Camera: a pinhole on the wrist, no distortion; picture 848 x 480 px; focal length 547.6 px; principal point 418.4 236.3 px. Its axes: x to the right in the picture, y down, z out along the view. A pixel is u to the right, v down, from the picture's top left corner.
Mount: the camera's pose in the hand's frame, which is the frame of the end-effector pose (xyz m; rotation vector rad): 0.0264 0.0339 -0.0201 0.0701 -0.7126 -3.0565
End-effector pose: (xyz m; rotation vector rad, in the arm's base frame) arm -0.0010 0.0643 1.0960 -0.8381 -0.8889 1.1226
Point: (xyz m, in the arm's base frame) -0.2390 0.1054 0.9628
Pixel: 512 53
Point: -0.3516 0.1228 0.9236
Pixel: 492 59
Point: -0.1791 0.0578 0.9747
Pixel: 653 33
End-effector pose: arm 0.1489 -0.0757 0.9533 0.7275 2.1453 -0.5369
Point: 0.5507 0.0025 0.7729
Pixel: 487 44
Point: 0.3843 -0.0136 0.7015
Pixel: 276 129
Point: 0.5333 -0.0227 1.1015
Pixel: outside the picture
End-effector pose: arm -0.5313 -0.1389 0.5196 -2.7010 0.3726 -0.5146
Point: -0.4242 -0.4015 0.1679
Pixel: 330 14
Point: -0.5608 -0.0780 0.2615
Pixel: 736 452
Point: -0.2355 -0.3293 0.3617
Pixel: outside the picture
